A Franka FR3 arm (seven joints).
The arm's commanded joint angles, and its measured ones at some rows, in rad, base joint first. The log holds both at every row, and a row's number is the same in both.
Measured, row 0:
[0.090 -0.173 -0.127 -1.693 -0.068 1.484 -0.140]
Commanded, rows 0 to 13:
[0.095 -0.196 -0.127 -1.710 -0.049 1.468 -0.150]
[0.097 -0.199 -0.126 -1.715 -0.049 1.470 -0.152]
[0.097 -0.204 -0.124 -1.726 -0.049 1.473 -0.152]
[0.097 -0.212 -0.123 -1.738 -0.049 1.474 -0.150]
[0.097 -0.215 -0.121 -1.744 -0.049 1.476 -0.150]
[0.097 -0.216 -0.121 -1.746 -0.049 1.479 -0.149]
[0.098 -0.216 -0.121 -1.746 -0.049 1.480 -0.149]
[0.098 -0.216 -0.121 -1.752 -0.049 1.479 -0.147]
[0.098 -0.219 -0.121 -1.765 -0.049 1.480 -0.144]
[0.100 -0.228 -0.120 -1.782 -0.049 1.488 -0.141]
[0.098 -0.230 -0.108 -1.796 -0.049 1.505 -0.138]
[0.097 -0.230 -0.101 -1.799 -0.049 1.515 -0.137]
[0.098 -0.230 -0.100 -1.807 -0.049 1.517 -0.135]
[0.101 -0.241 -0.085 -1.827 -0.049 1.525 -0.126]
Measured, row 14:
[0.096 -0.195 -0.106 -1.758 -0.068 1.488 -0.141]
